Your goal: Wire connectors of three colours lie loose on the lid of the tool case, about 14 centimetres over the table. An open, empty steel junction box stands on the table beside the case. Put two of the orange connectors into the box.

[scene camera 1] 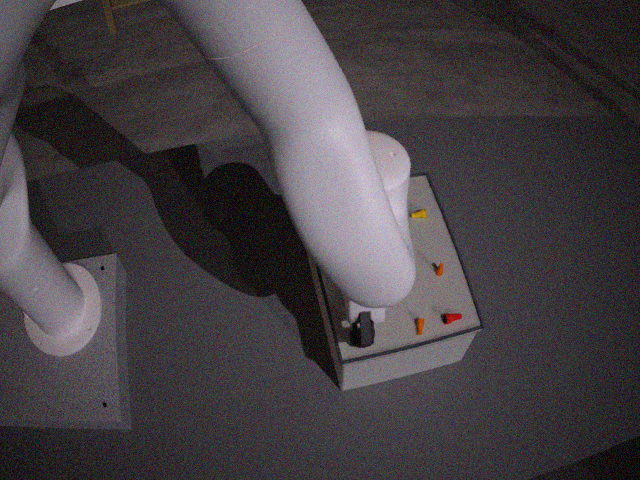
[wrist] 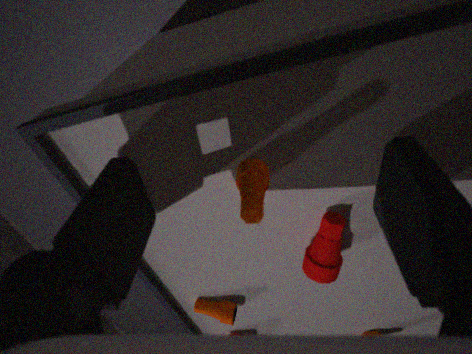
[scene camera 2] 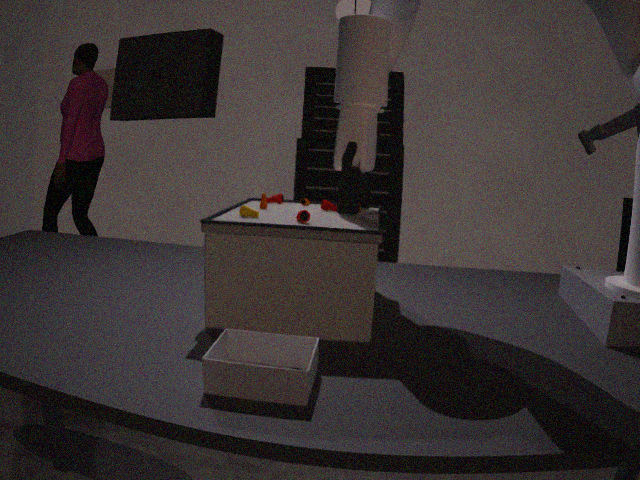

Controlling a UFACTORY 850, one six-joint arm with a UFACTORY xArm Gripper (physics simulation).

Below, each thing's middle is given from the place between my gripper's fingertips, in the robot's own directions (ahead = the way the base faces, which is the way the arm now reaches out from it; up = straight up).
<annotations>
The tool case (scene camera 2: 273,274) is 80 mm ahead of my hand, 70 mm to the left of it and 70 mm below it. The rest, counted from my hand: junction box (scene camera 2: 276,368) (120 mm ahead, 370 mm to the left, 120 mm below).
</annotations>
